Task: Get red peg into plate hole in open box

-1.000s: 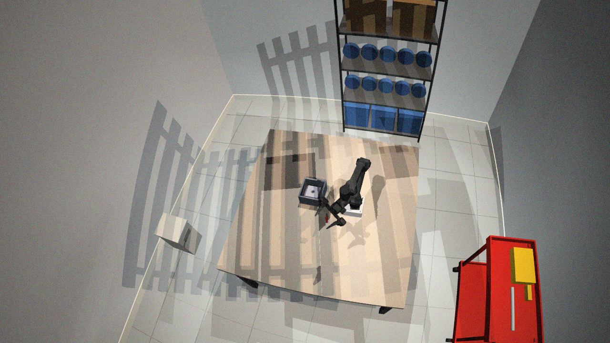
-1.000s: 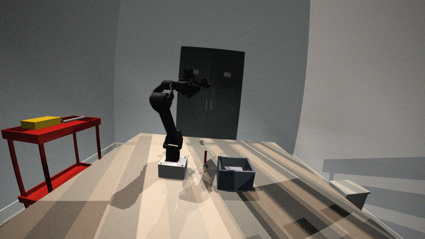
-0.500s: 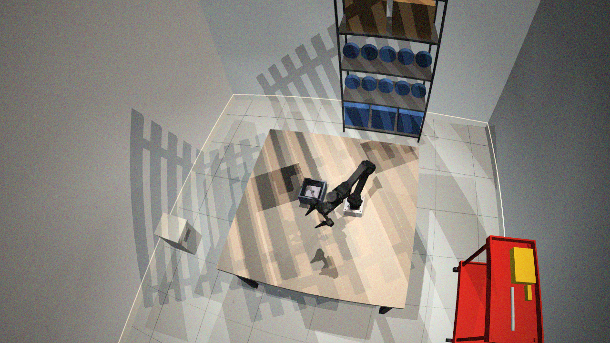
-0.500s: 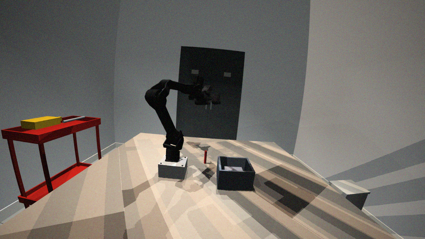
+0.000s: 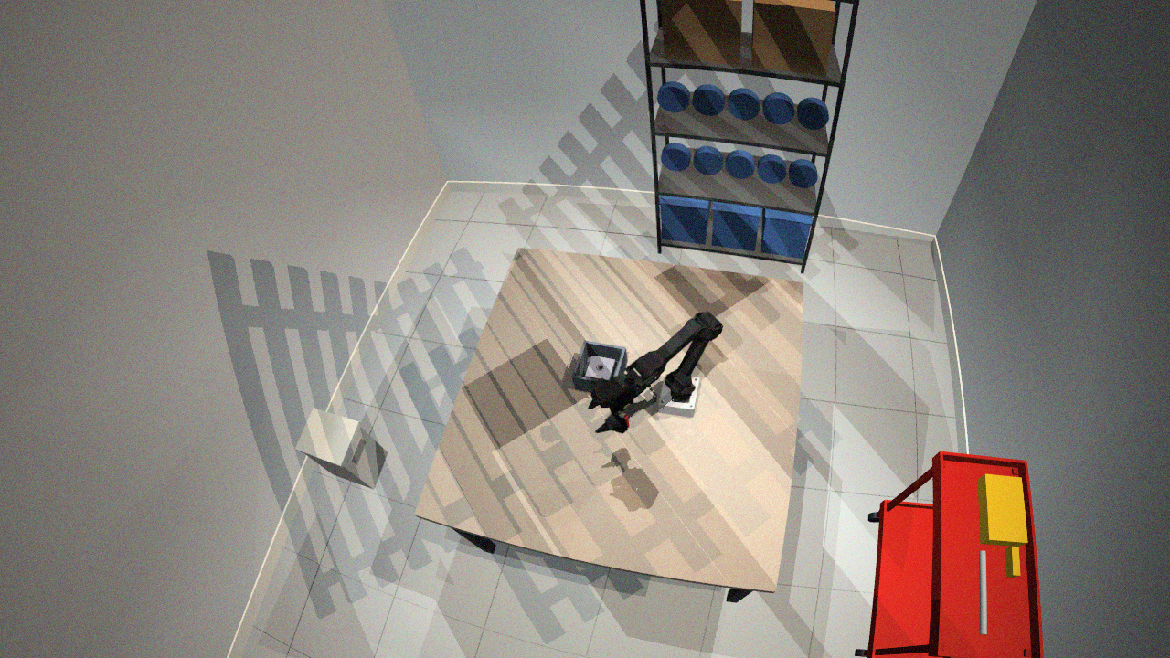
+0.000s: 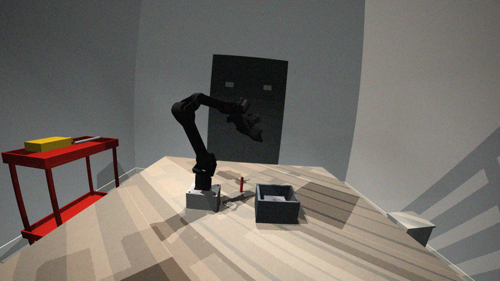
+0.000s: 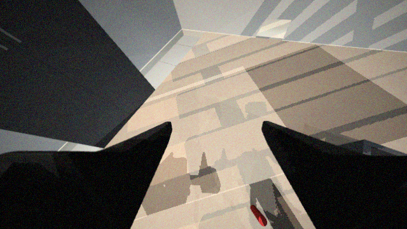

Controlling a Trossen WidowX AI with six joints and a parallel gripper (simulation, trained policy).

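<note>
Now: gripper tip 22 cm above the red peg, 11 cm to the left of it and 7 cm past it. Round my gripper tip: light grey plate: 31 cm to the right, 22 cm below, 6 cm ahead; dark box: 31 cm to the right, 24 cm below, 6 cm ahead.
</note>
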